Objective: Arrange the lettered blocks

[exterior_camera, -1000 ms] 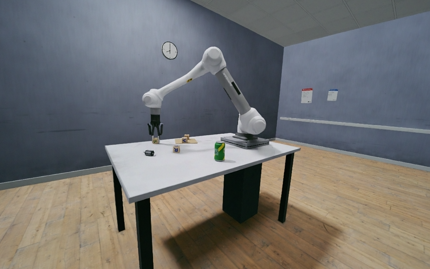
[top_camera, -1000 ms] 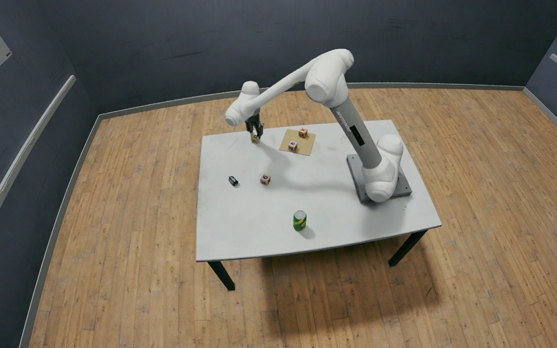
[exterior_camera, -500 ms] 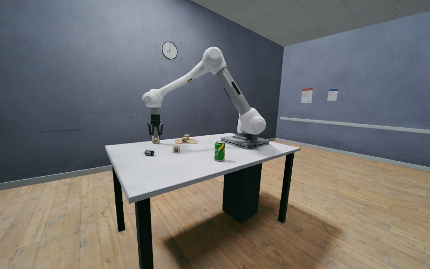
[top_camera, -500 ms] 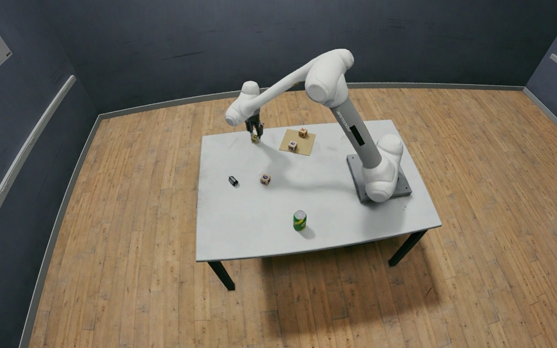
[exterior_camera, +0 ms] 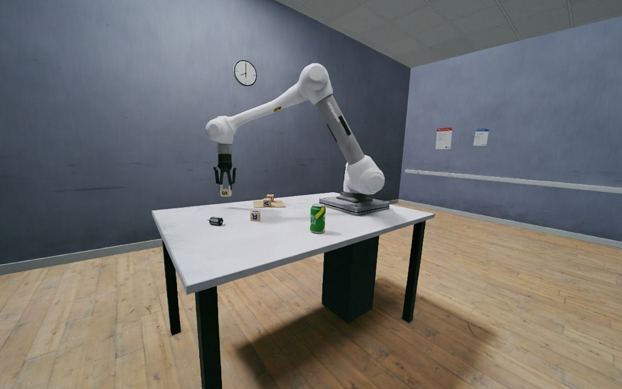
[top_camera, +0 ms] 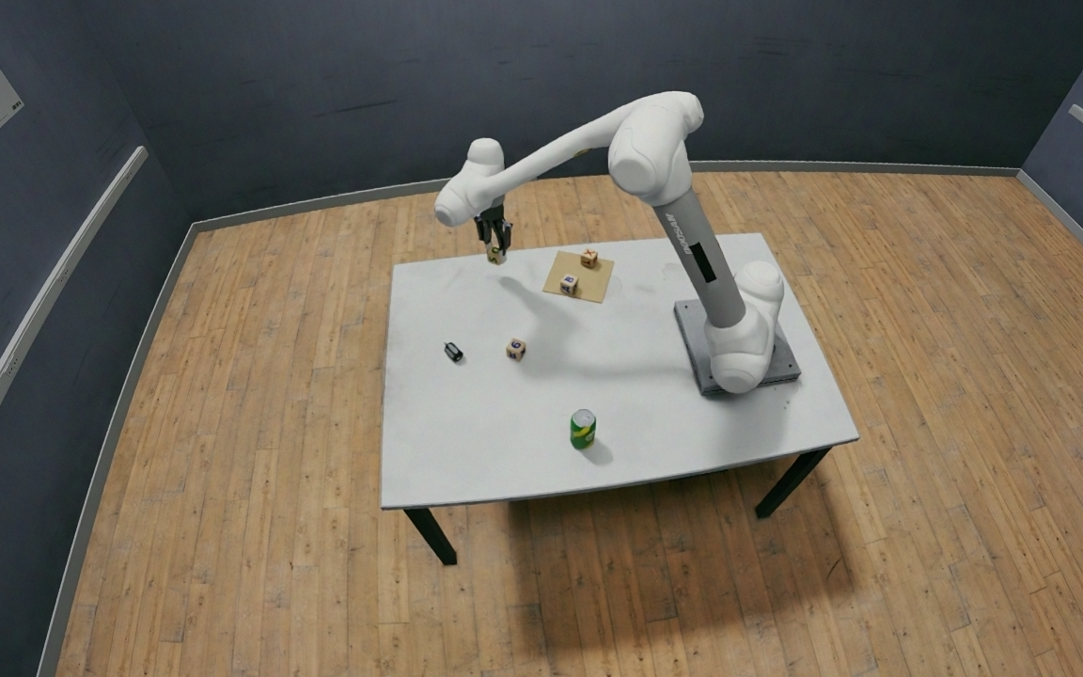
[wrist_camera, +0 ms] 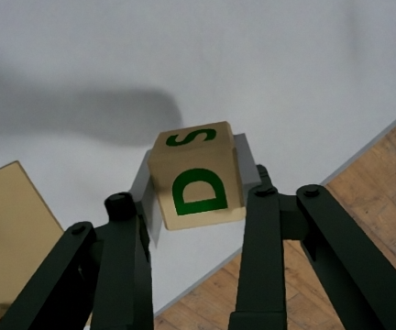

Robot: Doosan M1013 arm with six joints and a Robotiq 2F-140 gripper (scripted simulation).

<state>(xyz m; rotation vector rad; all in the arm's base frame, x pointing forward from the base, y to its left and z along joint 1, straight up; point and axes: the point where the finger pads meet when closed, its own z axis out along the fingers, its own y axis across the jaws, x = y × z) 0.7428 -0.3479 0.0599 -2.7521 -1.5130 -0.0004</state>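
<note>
My gripper is now 27 cm past the tan mat, 3 cm to the right of it and 10 cm above it. The rest, counted from my hand: black object (15 cm ahead, 32 cm to the left, 9 cm below); block (5 cm behind, 34 cm to the left, 8 cm below); can (21 cm behind, 64 cm to the left, 4 cm below).
</note>
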